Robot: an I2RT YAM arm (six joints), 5 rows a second.
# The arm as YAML. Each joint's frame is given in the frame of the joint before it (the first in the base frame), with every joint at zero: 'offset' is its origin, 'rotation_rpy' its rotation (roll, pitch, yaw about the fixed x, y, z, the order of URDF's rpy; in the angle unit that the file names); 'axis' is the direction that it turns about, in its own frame. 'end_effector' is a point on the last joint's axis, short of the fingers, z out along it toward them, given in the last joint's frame.
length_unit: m
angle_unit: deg
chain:
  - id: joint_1
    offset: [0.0, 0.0, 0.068]
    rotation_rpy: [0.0, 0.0, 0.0]
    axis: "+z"
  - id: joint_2
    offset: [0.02, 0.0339, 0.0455]
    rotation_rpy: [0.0, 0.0, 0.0]
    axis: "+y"
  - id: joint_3
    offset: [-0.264, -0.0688, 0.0]
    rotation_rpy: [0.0, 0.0, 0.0]
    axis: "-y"
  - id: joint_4
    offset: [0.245, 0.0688, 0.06]
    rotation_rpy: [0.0, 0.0, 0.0]
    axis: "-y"
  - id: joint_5
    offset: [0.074, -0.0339, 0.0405]
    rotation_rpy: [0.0, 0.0, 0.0]
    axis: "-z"
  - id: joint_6
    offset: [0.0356, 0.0, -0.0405]
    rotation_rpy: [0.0, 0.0, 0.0]
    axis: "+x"
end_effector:
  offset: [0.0, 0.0, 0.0]
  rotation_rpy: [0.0, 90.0, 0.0]
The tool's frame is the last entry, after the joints.
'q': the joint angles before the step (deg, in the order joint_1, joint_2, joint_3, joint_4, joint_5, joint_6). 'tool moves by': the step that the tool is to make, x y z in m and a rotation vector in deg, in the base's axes. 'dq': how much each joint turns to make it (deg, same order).
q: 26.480, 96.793, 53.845, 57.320, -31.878, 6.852
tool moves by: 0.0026, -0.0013, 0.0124, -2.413, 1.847, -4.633
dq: -0.006, -2.266, 2.400, -8.710, 4.234, -2.643
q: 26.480, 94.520, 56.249, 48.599, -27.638, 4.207
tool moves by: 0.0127, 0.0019, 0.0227, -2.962, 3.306, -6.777
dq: -0.041, -0.600, 7.144, -12.969, 6.516, -2.274
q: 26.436, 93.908, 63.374, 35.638, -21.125, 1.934
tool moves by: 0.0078, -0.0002, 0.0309, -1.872, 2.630, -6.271
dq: 0.004, -0.628, 8.028, -12.131, 6.234, -0.917
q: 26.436, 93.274, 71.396, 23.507, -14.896, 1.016
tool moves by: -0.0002, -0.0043, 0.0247, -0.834, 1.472, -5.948
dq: -0.024, -1.152, 5.171, -8.050, 5.922, -0.175
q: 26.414, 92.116, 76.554, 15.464, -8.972, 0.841
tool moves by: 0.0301, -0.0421, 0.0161, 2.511, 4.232, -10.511
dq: -6.998, 2.363, 7.207, -7.249, 3.428, 4.066
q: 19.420, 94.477, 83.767, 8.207, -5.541, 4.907
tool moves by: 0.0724, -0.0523, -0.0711, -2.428, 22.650, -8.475
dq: -9.331, 14.646, 10.899, -18.415, -1.506, 3.148
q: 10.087, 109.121, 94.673, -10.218, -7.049, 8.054
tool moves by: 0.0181, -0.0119, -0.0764, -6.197, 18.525, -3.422
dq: -1.553, 9.147, 2.565, -12.847, 3.300, -1.509
